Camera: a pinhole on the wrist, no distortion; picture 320 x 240 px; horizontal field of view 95.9 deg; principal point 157.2 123.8 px. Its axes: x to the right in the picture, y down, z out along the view. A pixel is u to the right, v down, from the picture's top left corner.
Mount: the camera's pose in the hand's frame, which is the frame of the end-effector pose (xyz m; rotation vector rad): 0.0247 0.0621 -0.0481 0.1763 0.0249 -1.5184
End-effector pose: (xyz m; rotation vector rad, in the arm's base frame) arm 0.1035 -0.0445 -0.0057 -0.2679 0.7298 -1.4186
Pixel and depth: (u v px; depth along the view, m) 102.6 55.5 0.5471
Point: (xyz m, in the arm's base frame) 0.5528 0.1454 0.3486
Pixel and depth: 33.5 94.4 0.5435
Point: 0.7867 0.0509 0.1894
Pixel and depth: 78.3 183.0 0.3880
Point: 0.5106 -0.2293 0.1079
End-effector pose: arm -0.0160 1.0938 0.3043 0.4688 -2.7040 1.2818
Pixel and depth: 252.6 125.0 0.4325
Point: 0.0807 0.6635 0.2908
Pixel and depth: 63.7 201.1 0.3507
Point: -0.2433 0.9381 -0.0606
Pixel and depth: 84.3 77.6 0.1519
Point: -0.0106 1.0904 0.1412
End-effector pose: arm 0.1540 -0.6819 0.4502 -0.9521 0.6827 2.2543
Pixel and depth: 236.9 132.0 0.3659
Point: 0.1364 -0.3592 0.5693
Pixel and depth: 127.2 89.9 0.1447
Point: 0.0755 -0.6776 0.5428
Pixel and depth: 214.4 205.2 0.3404
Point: -0.0126 -0.3587 0.4586
